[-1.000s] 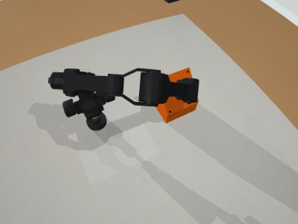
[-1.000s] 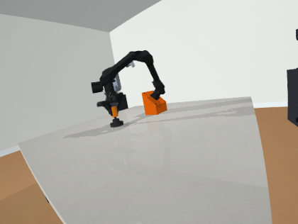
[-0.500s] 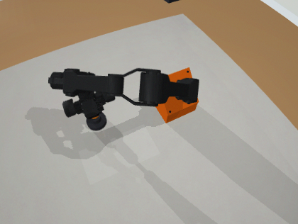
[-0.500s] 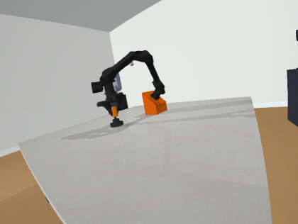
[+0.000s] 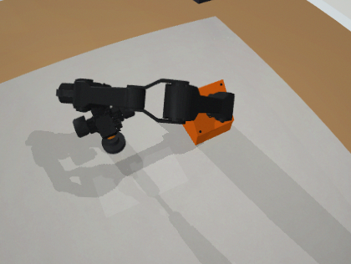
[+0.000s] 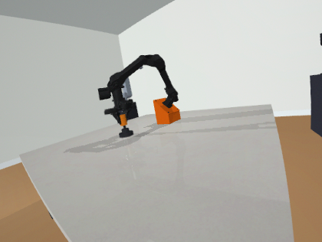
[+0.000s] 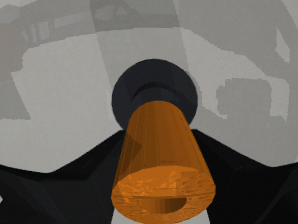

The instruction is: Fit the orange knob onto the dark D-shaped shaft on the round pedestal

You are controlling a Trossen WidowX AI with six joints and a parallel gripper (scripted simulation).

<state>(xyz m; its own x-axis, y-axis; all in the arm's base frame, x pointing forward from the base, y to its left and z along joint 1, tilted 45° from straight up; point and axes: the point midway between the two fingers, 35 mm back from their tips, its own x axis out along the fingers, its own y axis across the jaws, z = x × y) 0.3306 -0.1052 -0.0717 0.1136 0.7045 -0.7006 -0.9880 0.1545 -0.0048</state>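
Now: gripper tip 20 mm below the orange knob. Round my gripper tip: round pedestal (40 mm below).
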